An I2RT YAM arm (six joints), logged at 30 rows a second.
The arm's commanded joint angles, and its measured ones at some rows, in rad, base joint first. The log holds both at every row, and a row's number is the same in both.
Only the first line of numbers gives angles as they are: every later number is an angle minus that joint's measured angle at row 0.
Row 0, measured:
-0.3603 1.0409 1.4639 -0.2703 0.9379 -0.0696
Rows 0 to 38, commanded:
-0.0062 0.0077 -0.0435 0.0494 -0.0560 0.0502
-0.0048 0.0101 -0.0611 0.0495 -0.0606 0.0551
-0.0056 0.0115 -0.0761 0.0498 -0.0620 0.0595
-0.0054 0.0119 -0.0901 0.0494 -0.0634 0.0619
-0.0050 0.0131 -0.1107 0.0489 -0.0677 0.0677
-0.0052 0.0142 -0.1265 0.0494 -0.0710 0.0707
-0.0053 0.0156 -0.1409 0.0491 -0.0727 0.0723
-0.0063 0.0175 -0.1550 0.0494 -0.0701 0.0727
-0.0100 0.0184 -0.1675 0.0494 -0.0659 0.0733
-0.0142 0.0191 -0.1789 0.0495 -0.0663 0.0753
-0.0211 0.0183 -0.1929 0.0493 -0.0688 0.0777
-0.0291 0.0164 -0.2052 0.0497 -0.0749 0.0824
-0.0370 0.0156 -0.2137 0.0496 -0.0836 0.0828
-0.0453 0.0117 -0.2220 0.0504 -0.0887 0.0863
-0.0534 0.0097 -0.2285 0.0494 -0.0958 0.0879
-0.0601 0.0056 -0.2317 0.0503 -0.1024 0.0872
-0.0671 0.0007 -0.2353 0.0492 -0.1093 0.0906
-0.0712 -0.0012 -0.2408 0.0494 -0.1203 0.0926
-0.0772 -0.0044 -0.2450 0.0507 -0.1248 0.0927
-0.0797 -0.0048 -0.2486 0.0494 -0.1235 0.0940
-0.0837 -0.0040 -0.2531 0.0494 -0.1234 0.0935
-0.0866 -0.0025 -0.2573 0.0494 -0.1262 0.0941
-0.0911 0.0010 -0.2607 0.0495 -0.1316 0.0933
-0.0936 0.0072 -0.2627 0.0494 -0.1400 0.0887
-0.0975 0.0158 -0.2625 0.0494 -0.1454 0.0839
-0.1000 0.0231 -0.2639 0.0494 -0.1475 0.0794
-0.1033 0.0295 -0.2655 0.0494 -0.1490 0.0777
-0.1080 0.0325 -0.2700 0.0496 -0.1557 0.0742
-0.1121 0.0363 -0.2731 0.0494 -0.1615 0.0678
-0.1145 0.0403 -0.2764 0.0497 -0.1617 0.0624
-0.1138 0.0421 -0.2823 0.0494 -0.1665 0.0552
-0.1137 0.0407 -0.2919 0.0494 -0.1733 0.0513
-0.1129 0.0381 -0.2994 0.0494 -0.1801 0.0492
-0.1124 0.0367 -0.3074 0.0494 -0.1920 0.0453
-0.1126 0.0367 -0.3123 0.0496 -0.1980 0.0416
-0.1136 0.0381 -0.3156 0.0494 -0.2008 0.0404
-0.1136 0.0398 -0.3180 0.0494 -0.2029 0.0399
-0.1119 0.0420 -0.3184 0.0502 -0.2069 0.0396
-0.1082 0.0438 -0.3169 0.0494 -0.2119 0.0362
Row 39, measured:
-0.1106 0.0431 -0.3147 0.0191 -0.1935 0.0564
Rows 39 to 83, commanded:
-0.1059 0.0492 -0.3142 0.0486 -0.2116 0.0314
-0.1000 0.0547 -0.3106 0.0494 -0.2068 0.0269
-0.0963 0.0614 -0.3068 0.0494 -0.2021 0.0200
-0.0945 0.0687 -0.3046 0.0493 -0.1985 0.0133
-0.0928 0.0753 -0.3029 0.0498 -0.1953 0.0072
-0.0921 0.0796 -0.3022 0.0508 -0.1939 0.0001
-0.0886 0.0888 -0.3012 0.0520 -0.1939 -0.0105
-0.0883 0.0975 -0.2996 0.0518 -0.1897 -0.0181
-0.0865 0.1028 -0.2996 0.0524 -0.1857 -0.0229
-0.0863 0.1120 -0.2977 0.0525 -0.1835 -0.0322
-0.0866 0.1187 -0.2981 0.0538 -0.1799 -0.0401
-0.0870 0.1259 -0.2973 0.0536 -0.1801 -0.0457
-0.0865 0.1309 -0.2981 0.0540 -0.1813 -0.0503
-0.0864 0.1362 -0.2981 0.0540 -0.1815 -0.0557
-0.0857 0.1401 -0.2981 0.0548 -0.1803 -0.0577
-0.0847 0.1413 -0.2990 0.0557 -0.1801 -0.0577
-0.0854 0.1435 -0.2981 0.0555 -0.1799 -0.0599
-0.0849 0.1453 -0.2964 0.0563 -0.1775 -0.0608
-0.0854 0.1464 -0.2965 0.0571 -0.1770 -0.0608
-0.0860 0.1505 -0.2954 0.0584 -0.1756 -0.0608
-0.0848 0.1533 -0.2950 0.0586 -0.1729 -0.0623
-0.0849 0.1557 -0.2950 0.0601 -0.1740 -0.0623
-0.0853 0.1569 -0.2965 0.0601 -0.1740 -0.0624
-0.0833 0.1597 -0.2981 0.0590 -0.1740 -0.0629
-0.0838 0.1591 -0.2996 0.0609 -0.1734 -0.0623
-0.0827 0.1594 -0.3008 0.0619 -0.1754 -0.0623
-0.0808 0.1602 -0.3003 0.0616 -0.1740 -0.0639
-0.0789 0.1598 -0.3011 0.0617 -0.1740 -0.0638
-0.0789 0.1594 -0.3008 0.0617 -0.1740 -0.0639
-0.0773 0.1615 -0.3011 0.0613 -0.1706 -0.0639
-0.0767 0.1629 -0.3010 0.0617 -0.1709 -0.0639
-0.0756 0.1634 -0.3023 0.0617 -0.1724 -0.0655
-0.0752 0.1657 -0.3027 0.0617 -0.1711 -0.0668
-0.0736 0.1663 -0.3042 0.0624 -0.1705 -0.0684
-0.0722 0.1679 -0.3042 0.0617 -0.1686 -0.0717
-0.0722 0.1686 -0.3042 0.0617 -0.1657 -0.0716
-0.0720 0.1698 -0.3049 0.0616 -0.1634 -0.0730
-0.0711 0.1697 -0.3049 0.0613 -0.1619 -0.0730
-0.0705 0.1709 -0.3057 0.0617 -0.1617 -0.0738
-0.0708 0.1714 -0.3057 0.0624 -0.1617 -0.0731
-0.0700 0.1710 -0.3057 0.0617 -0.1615 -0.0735
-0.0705 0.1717 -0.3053 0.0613 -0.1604 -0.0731
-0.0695 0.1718 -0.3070 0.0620 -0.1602 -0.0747
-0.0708 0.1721 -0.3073 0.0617 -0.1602 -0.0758
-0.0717 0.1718 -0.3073 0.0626 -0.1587 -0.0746
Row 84, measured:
-0.0774 0.1667 -0.3147 0.0309 -0.1812 -0.0664
